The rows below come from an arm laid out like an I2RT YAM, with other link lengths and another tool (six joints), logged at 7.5 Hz.
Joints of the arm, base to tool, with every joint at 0 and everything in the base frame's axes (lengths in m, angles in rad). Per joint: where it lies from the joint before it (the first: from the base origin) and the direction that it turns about. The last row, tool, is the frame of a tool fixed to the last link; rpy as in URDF.
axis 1: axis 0 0 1 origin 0 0 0.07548
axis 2: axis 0 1 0 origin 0.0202 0.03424 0.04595
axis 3: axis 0 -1 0 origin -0.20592 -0.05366 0
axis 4: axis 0 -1 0 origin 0.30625 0.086 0.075
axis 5: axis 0 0 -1 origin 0.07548 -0.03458 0.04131
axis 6: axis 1 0 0 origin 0.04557 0 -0.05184
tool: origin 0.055 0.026 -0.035 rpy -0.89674 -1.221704 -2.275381
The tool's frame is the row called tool.
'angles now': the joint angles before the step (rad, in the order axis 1, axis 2, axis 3, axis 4, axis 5, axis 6). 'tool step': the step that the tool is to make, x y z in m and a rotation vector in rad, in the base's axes. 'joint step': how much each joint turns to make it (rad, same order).
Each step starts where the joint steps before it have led.
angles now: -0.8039, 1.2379, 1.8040, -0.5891, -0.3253, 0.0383
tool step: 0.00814, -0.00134, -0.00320, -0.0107, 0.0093, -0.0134
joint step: 0.0261, 0.0169, 0.0015, 0.0123, 0.0399, -0.0138
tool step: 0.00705, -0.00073, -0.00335, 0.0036, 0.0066, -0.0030
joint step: 0.0184, 0.0168, 0.0030, 0.0062, 0.0215, -0.0014
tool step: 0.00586, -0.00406, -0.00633, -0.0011, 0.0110, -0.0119
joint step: 0.0093, 0.0108, -0.0121, 0.0137, 0.0215, -0.0078
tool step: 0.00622, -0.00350, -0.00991, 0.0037, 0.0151, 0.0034
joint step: 0.0061, 0.0062, -0.0261, 0.0168, 0.0031, -0.0076
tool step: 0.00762, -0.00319, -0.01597, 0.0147, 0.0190, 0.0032
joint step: 0.0092, -0.0016, -0.0506, 0.0247, 0.0061, -0.0016
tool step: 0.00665, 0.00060, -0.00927, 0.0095, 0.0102, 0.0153
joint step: 0.0123, 0.0046, -0.0246, 0.0153, -0.0031, 0.0000
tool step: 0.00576, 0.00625, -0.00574, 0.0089, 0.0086, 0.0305
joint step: 0.0199, 0.0016, -0.0138, 0.0030, -0.0107, 0.0000
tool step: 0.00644, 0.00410, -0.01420, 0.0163, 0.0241, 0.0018
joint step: 0.0245, -0.0062, -0.0413, 0.0062, 0.0229, 0.0000
